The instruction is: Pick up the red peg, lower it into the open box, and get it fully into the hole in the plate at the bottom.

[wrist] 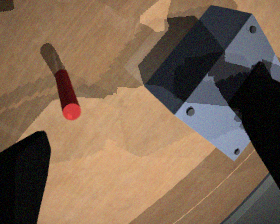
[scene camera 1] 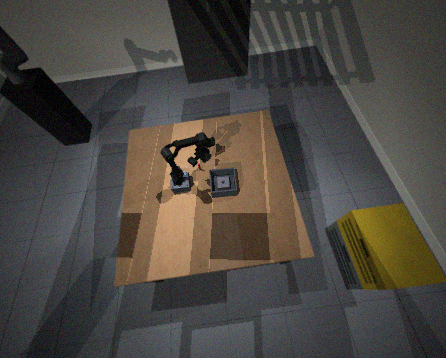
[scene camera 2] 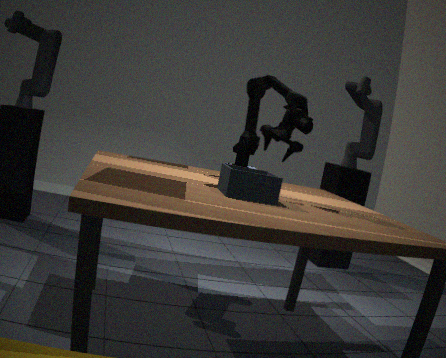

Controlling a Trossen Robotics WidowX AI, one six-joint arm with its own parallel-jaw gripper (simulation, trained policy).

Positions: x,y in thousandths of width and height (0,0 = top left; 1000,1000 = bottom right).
Scene:
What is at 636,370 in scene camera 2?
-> The gripper.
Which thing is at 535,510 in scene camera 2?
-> A dark box.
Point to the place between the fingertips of the gripper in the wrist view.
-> At 527,569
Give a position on a red peg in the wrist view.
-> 252,480

